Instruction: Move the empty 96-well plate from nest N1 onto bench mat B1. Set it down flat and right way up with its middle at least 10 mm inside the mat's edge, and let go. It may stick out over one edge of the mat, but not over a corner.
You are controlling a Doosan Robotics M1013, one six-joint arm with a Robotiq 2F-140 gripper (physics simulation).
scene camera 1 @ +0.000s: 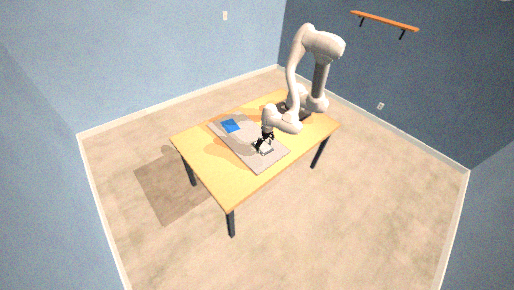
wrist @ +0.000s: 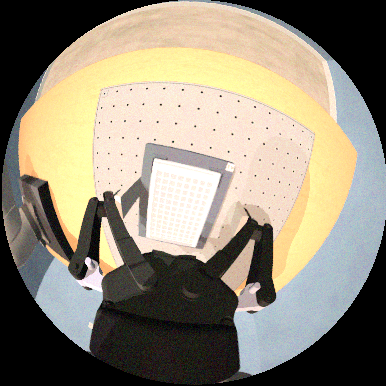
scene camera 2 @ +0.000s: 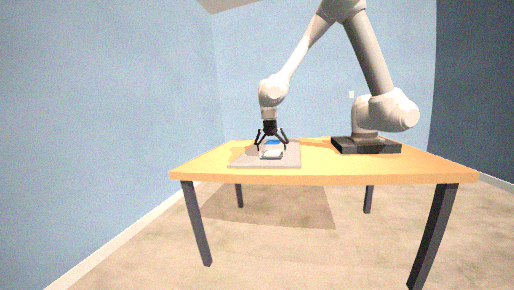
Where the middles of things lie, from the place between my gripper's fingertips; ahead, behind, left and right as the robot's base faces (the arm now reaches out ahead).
The nest N1 (wrist: 179, 155) is 20 mm to the right of my hand and 10 mm above it. Round my hand: white 96-well plate (wrist: 180, 195) 20 mm to the right, 20 mm above.
